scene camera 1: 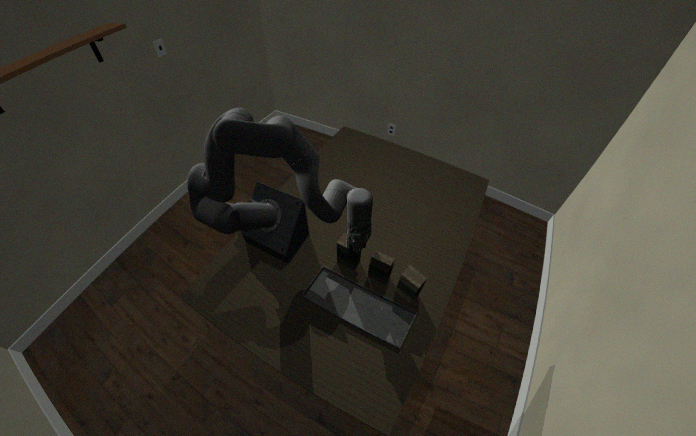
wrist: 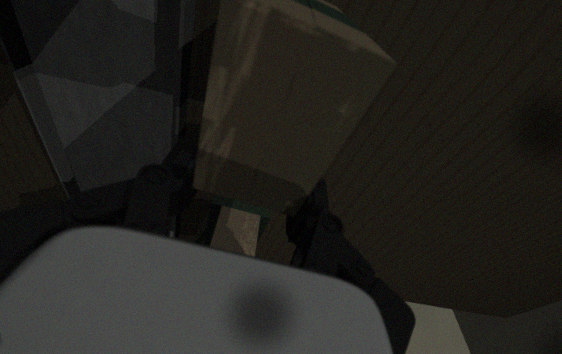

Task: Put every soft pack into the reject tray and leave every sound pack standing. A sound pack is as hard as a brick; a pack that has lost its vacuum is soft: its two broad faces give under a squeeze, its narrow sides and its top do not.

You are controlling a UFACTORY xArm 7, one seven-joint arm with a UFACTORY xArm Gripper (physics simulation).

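Frame: origin at the arm's base, x ahead, y left, z up, level; centimetres.
Where they show: gripper, fingertip midpoint: [scene camera 1: 357, 251] [wrist: 256, 156]; arm's base, origin of the base link: [scene camera 1: 268, 215].
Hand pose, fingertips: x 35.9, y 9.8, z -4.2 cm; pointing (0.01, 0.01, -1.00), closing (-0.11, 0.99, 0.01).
Things, the pixels of their top centre, and the offset from my fingertips. Level surfaces: height alone.
- near-robot pack, middle of its top: [wrist: 271, 140] [scene camera 1: 349, 242] dx -3.7, dy -0.4, dz +3.5 cm
- middle pack, middle of its top: [scene camera 1: 382, 258] dx +9.7, dy +1.2, dz +3.4 cm
- far pack, middle of its top: [scene camera 1: 412, 278] dx +22.3, dy +0.3, dz +3.4 cm
- grey reject tray, middle of its top: [wrist: 104, 131] [scene camera 1: 359, 305] dx +10.9, dy -13.8, dz -8.4 cm
- wooden board, its level: dz -10.6 cm
Three tan packs with dark green sides stand upright in a row beside the tray in the scene view: the near-robot pack [scene camera 1: 347, 256] [wrist: 290, 100], the middle pack [scene camera 1: 381, 263] and the far pack [scene camera 1: 411, 280]. My gripper [scene camera 1: 355, 248] [wrist: 256, 156] is lowered over the near-robot pack and shut on it, one finger on each side. In the wrist view its pale top fills the upper middle. Another pack [wrist: 243, 226] shows past it, partly hidden. The grey reject tray [scene camera 1: 380, 319] [wrist: 115, 120] holds no visible pack. Dim light hides whether the held pack's faces give.
The arm's dark base block [scene camera 1: 292, 233] stands at the left on the wooden board [scene camera 1: 426, 205]. The tray runs along the front side of the pack row, close to the packs. Patches of light and shadow cross the tray and board.
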